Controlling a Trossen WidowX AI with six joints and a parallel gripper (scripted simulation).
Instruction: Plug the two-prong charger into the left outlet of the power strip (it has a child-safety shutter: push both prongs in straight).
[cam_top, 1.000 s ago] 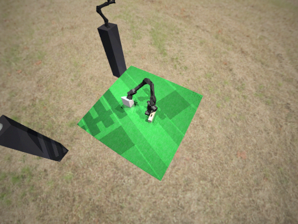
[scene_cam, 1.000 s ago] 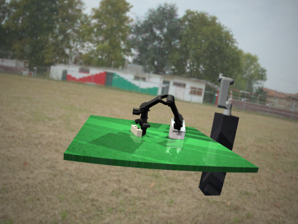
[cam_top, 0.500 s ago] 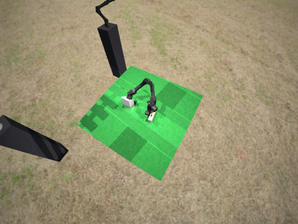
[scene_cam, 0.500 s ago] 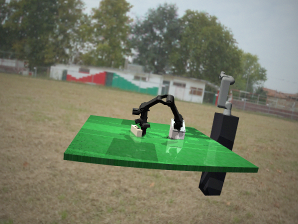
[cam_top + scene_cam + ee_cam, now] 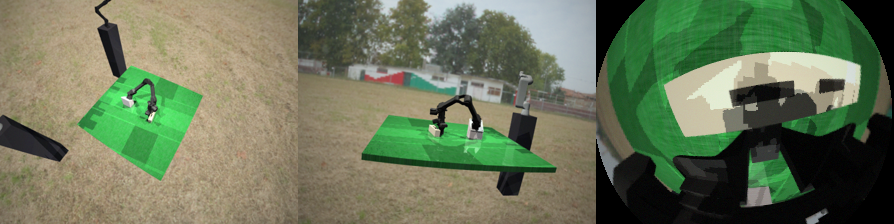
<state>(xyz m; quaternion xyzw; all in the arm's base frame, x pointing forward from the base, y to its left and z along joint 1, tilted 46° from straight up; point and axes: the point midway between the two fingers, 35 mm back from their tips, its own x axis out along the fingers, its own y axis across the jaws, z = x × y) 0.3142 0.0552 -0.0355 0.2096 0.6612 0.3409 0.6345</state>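
Now: the black two-prong charger 2 cm ahead of my gripper tip and 1 cm above it.
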